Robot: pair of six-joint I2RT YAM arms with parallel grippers.
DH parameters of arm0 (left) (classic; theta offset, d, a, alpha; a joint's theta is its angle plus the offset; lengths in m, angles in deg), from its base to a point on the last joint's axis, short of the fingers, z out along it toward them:
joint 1: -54.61 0.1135 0.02 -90
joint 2: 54.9 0 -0.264 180
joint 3: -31.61 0 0.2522 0
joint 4: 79.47 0 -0.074 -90
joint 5: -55.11 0 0 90
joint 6: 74.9 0.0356 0 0
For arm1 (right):
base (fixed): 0 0 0 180
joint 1: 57.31 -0.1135 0.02 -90
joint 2: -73.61 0 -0.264 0
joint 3: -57.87 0 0.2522 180
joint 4: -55.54 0 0.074 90
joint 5: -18.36 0 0 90
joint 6: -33.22 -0.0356 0 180
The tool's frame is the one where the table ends.
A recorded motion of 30 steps. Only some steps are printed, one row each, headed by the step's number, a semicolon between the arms.
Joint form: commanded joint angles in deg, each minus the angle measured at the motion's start. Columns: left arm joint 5, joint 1, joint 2, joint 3, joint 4, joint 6; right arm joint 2, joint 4, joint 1, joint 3, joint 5, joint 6.
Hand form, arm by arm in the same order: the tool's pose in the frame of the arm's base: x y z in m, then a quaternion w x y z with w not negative. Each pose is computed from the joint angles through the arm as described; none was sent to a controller.
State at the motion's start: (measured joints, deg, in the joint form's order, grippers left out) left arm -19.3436 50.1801 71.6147 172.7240 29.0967 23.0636; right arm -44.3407 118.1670 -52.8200 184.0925 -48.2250 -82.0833
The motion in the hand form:
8: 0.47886 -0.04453 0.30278 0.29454 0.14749 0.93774 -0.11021; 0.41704 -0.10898 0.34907 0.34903 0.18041 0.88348 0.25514
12: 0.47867 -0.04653 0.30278 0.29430 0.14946 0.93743 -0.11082; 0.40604 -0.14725 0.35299 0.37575 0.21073 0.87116 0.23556
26: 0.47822 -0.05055 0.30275 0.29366 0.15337 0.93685 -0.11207; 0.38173 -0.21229 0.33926 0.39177 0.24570 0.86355 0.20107
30: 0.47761 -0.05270 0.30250 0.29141 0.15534 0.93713 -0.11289; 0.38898 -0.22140 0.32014 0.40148 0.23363 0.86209 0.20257
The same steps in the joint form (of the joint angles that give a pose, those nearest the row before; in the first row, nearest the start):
8: -0.81 0.20 0.02 0.86 -0.04 1.16; 6.58 -0.31 12.61 0.37 7.85 6.77
12: -0.81 -0.04 0.02 0.86 -0.05 1.16; 6.86 -1.88 17.90 0.35 7.93 7.32
26: -0.81 -0.53 0.02 0.85 -0.06 1.16; 5.90 -3.08 27.10 -1.20 9.14 11.87
30: -0.81 -0.79 0.02 0.85 -0.31 1.16; 4.35 -7.98 27.69 -3.74 10.36 13.09

